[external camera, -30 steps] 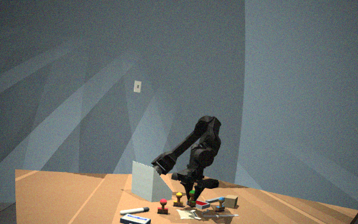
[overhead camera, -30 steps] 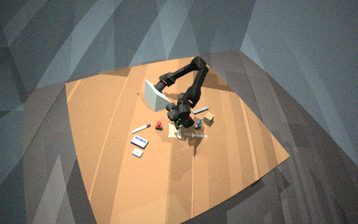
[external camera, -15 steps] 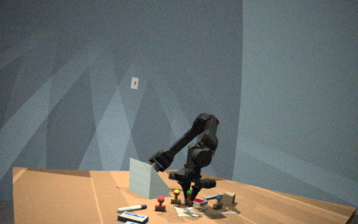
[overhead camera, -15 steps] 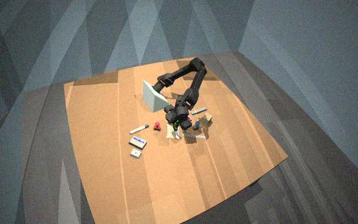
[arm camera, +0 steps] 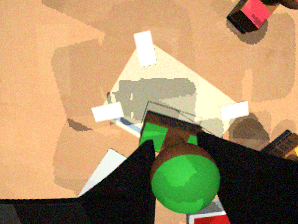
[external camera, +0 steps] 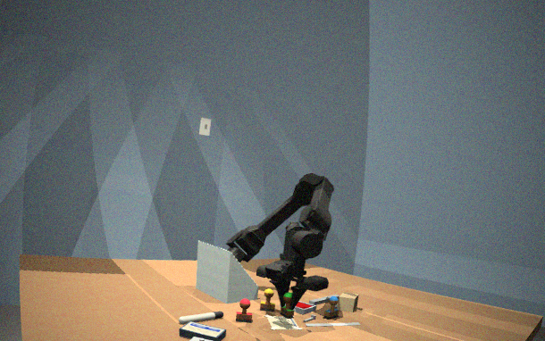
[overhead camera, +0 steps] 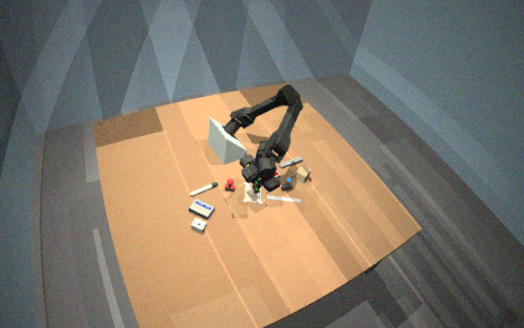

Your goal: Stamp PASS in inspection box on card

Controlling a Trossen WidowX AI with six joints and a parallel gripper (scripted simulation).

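The white card is 1 cm to the right of my gripper tip and 5 cm below it. Also, from my gripper tip: red-knobbed stamp 4 cm behind, 10 cm to the right, 2 cm below; then yellow-knobbed stamp 11 cm behind, 1 cm to the left, 2 cm below; then green-knobbed stamp right at my gripper tip.
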